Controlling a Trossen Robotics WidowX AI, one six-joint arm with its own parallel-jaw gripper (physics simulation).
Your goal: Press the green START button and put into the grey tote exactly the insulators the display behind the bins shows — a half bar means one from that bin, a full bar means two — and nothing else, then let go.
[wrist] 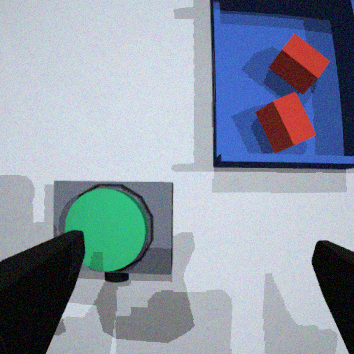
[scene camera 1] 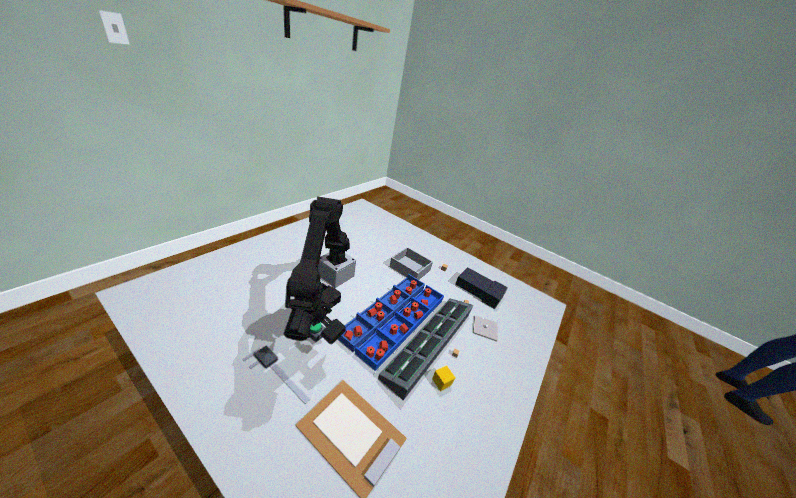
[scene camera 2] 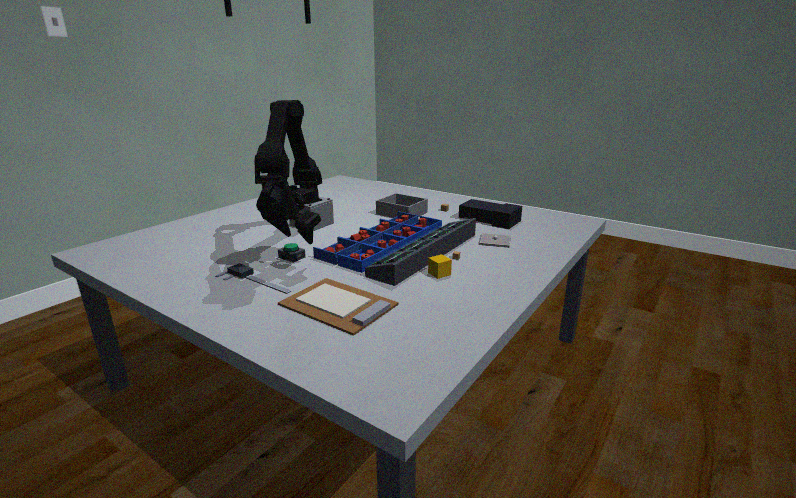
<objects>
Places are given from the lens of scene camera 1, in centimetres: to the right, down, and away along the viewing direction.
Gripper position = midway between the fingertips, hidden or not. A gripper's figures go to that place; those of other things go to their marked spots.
my gripper (scene camera 1: 324, 327): -23, 25, 89
grey tote (scene camera 1: 407, 261): 5, 6, 136
black box (scene camera 1: 490, 292): 39, 19, 120
small tool (scene camera 1: 265, 356): -39, 32, 83
The marked spots on the small tool and the black box are 88 cm apart.
</objects>
